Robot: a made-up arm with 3 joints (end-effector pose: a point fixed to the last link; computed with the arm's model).
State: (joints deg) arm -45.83 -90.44 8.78
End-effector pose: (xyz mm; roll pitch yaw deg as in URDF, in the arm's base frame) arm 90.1 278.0 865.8 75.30 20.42 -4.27
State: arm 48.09 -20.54 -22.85
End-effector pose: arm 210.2 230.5 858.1 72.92 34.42 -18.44
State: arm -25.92 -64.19 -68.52
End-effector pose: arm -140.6 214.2 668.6 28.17 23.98 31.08
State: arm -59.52 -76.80 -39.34
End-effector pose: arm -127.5 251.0 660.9 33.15 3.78 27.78
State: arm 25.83 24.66 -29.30
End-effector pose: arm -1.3 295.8 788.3 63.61 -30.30 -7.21
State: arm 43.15 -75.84 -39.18
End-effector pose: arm 235.4 233.1 799.2 131.74 77.04 56.85
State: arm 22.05 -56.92 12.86
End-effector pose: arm 301.9 137.0 877.8 88.35 49.81 -28.88
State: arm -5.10 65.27 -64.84
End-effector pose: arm 77.7 252.4 550.2 -60.43 -67.90 92.87
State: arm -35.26 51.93 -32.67
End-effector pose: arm -87.8 231.8 530.7 -76.88 -63.00 150.92
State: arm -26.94 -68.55 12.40
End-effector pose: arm 104.2 235.7 921.7 87.58 17.12 -6.88
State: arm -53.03 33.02 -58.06
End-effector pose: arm 9.3 208.3 482.5 -68.61 -51.60 122.63
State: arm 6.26 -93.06 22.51
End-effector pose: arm 352.8 134.6 773.5 61.69 67.86 -53.66
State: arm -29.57 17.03 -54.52
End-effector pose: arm -61.6 235.2 545.4 -5.24 -54.92 58.66
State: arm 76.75 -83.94 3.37
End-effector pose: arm 353.9 47.0 536.3 -65.29 52.66 169.16
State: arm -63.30 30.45 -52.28
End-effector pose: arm -5.9 195.0 466.3 -71.51 -46.83 133.74
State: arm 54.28 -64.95 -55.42
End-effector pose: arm 189.5 236.8 821.3 128.74 72.01 63.65
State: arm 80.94 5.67 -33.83
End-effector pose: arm 246.9 232.3 790.9 57.11 38.00 -31.40
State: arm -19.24 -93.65 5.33
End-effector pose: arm 213.3 251.0 837.9 74.10 47.13 -14.23
